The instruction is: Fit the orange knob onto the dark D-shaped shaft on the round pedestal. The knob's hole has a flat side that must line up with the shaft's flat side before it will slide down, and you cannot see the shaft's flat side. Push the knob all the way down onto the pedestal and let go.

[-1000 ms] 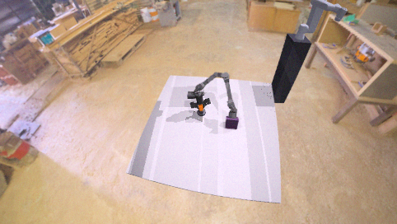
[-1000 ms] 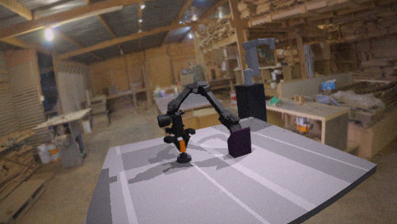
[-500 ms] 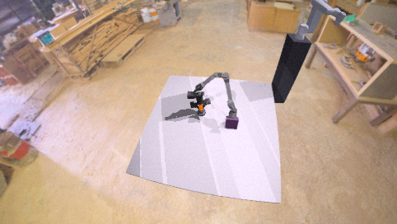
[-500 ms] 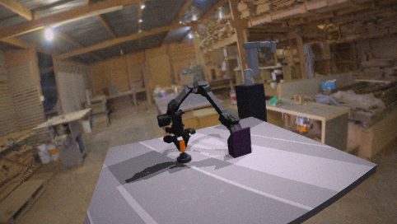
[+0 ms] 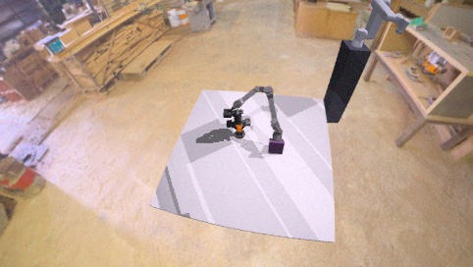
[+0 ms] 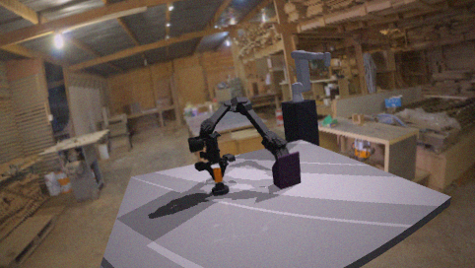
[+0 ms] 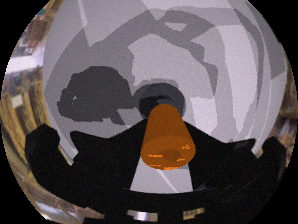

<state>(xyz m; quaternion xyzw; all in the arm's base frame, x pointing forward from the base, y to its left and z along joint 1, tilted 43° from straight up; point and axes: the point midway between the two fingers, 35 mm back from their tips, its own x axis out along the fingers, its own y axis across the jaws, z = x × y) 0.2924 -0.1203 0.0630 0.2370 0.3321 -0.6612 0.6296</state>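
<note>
Right now my gripper tip is 20 mm below the orange knob. Round my gripper tip: dark round pedestal: 40 mm below.
</note>
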